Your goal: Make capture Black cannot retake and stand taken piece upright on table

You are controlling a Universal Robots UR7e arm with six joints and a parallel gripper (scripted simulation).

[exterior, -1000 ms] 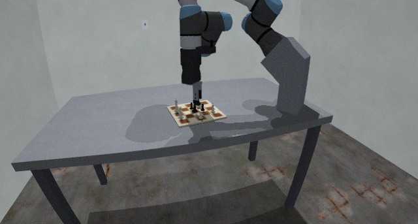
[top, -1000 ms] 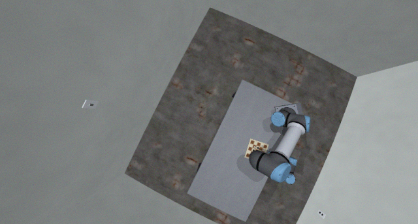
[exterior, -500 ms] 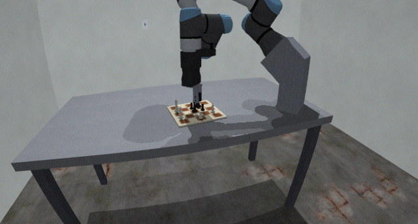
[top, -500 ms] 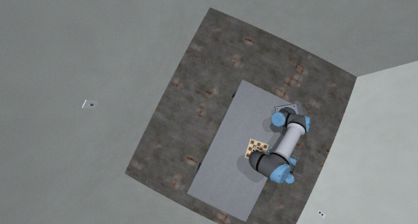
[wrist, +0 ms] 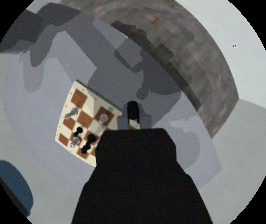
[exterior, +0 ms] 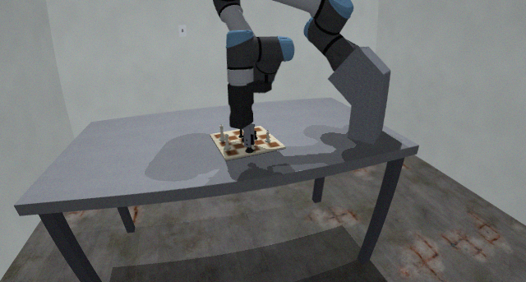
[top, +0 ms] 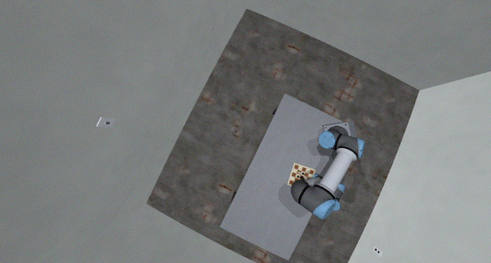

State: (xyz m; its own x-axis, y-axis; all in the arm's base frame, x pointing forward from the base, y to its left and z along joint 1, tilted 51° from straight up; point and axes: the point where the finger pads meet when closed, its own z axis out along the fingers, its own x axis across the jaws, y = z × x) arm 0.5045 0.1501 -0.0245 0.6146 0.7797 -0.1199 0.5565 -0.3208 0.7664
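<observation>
The small chessboard lies 30 mm behind my hand, 140 mm to the right of it and 70 mm below it.
</observation>
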